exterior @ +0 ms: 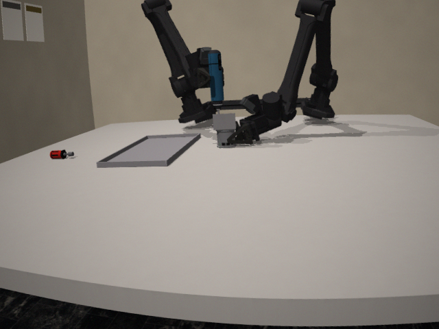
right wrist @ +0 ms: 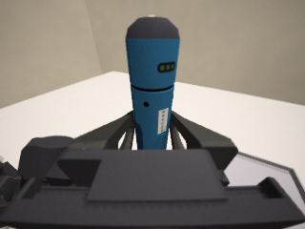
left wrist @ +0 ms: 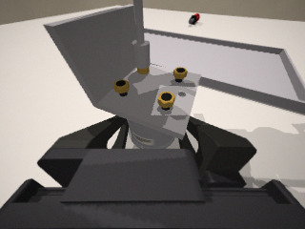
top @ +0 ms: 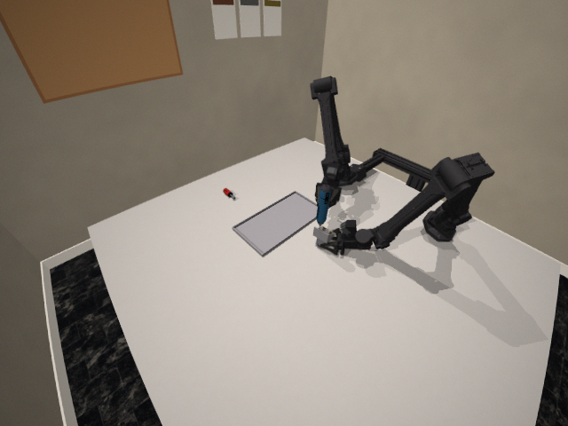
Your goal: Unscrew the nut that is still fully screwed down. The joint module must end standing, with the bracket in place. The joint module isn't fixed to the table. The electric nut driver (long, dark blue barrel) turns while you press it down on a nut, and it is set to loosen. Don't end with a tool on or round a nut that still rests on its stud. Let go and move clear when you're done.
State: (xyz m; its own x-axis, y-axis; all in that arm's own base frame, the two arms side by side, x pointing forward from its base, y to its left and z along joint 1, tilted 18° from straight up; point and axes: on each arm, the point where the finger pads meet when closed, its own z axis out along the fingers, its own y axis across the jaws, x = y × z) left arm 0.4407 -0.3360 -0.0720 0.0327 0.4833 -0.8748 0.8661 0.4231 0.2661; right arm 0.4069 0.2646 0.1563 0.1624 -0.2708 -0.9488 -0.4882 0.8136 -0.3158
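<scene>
Now: left hand 1 cm below the joint module. From my left hand the other things lie so: short red-handled tool 57 cm to the right, 9 cm ahead, 1 cm below; then l-shaped bracket 5 cm above; then grey tray 24 cm to the right, 3 cm ahead, 2 cm below.
</scene>
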